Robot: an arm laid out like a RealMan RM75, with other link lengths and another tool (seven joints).
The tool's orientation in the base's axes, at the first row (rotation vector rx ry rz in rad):
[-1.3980, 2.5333, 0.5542]
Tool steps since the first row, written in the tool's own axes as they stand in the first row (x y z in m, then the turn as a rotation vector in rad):
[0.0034, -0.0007, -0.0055, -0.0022, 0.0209, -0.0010]
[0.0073, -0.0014, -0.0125, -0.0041, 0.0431, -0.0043]
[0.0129, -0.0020, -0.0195, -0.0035, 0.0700, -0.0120]
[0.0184, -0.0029, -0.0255, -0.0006, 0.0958, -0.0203]
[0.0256, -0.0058, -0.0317, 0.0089, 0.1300, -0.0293]
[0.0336, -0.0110, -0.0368, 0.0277, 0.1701, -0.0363]
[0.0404, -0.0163, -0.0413, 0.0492, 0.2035, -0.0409]
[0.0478, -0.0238, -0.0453, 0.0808, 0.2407, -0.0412]
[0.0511, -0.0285, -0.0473, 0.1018, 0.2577, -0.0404]
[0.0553, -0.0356, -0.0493, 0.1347, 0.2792, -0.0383]
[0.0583, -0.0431, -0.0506, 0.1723, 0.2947, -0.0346]
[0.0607, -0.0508, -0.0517, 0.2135, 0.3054, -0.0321]
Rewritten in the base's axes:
[-0.0012, -0.0052, 0.0037, -0.0165, 0.0114, 0.0064]
[-0.0026, -0.0115, 0.0086, -0.0342, 0.0222, 0.0152]
[-0.0050, -0.0190, 0.0129, -0.0572, 0.0316, 0.0281]
[-0.0071, -0.0261, 0.0162, -0.0804, 0.0384, 0.0406]
[-0.0085, -0.0356, 0.0187, -0.1143, 0.0439, 0.0533]
[-0.0083, -0.0464, 0.0195, -0.1582, 0.0459, 0.0624]
[-0.0074, -0.0561, 0.0200, -0.1979, 0.0436, 0.0668]
[-0.0050, -0.0671, 0.0194, -0.2462, 0.0371, 0.0647]
[-0.0028, -0.0727, 0.0190, -0.2718, 0.0294, 0.0606]
[0.0010, -0.0802, 0.0178, -0.3076, 0.0153, 0.0523]
[0.0057, -0.0867, 0.0162, -0.3408, -0.0047, 0.0395]
[0.0110, -0.0928, 0.0146, -0.3719, -0.0303, 0.0255]

